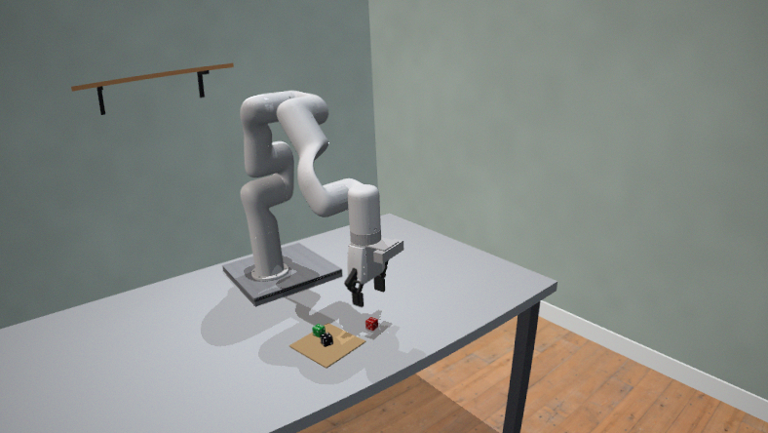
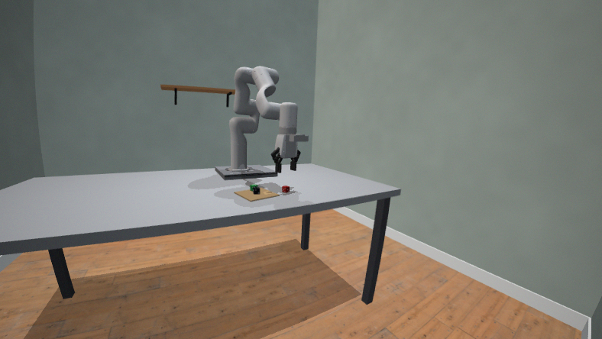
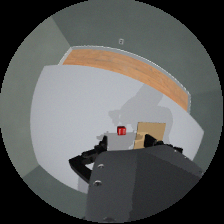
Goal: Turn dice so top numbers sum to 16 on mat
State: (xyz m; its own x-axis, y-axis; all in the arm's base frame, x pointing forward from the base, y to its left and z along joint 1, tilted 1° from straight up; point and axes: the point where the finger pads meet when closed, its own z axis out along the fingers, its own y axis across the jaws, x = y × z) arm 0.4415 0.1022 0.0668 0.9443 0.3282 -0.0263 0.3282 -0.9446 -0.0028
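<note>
Right now the red die is 90 mm below my hand. Also, from my hand: black die: 130 mm to the right, 90 mm below; then tan mat: 130 mm to the right, 100 mm below; then green die: 130 mm to the right, 90 mm below, 50 mm behind.
</note>
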